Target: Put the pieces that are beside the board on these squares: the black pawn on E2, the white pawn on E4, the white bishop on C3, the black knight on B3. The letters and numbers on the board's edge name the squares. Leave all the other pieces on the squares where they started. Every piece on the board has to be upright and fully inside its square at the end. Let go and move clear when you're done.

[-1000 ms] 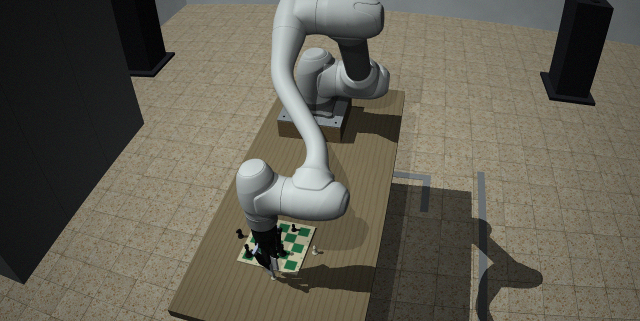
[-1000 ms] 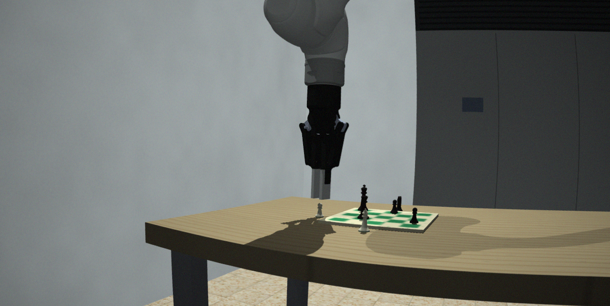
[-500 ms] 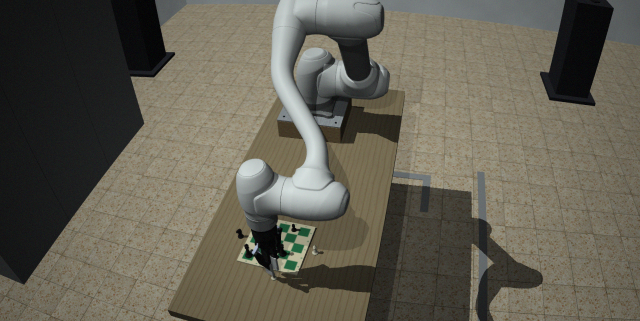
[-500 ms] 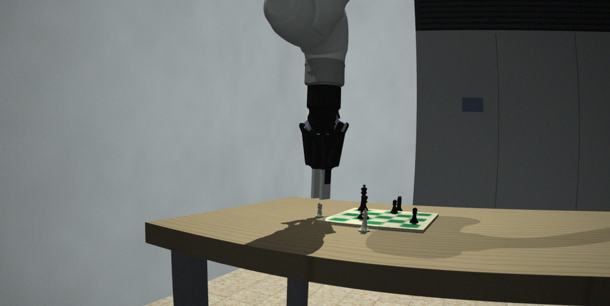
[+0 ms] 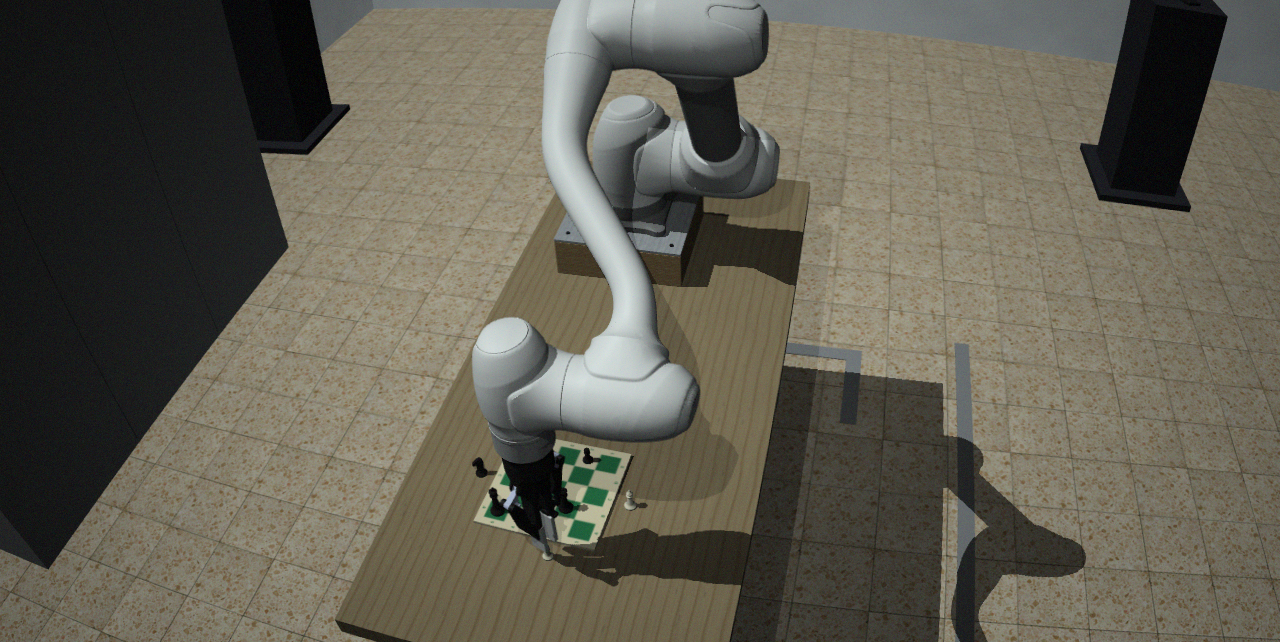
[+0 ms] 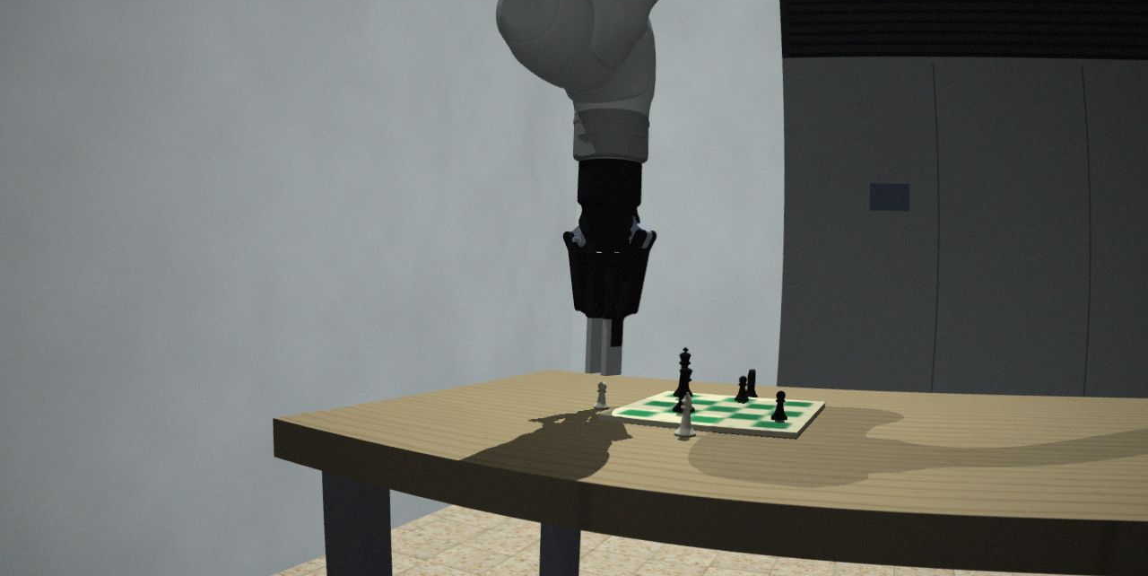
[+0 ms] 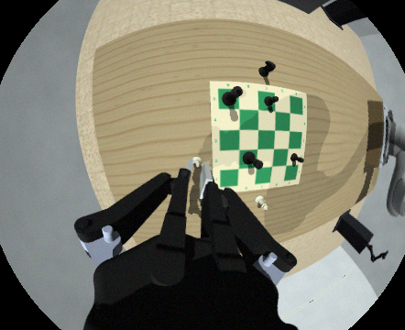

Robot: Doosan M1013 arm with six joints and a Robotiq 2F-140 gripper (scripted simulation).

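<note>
My hand is 60 mm above the white pawn. Round my hand: white bishop: 130 mm behind, 110 mm to the left, 50 mm below; black knight: 170 mm to the right, 150 mm behind, 60 mm below; green-and-cream chessboard: 140 mm behind, 70 mm below, 30 mm to the right.
</note>
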